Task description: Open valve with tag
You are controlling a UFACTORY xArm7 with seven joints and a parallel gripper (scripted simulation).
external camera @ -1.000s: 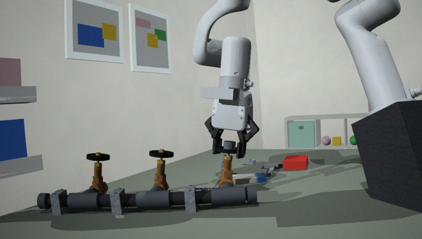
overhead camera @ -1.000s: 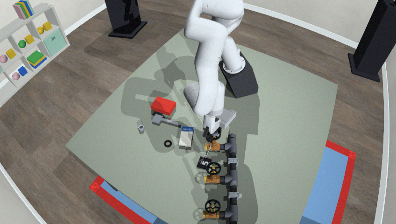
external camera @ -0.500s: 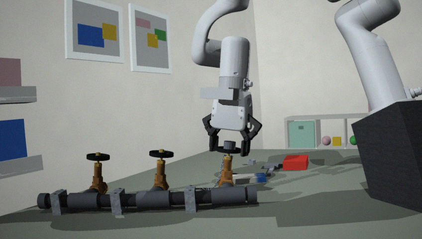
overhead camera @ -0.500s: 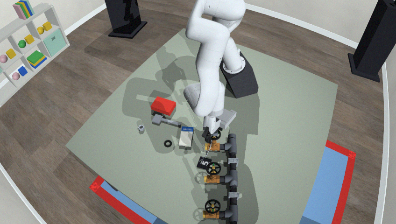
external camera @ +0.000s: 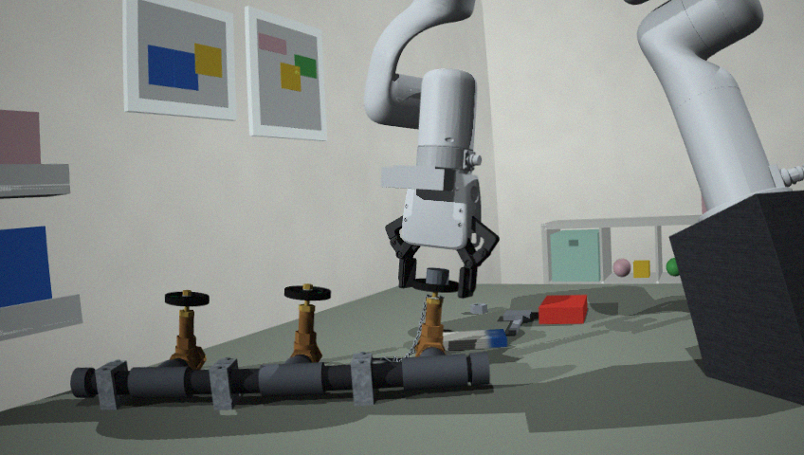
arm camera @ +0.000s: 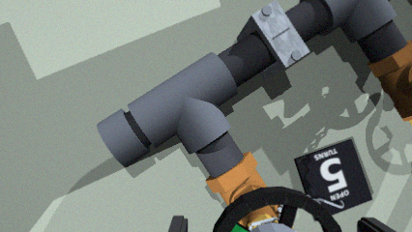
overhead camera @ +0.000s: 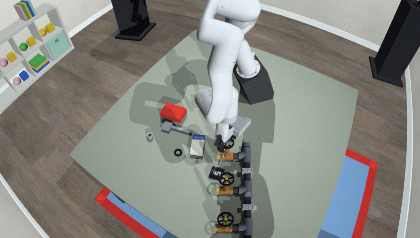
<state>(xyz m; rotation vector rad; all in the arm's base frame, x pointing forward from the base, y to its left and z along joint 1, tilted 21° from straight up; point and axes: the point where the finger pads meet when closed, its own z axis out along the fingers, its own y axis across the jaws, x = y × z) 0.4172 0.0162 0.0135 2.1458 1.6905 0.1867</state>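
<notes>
Now: hand 20 mm below the grey cap. Also, from my hand: black washer: 230 mm to the right, 120 mm below, 50 mm ahead; blue box: 150 mm to the right, 110 mm below, 10 mm behind; black tag: 120 mm below, 100 mm ahead, 20 mm to the right.
</notes>
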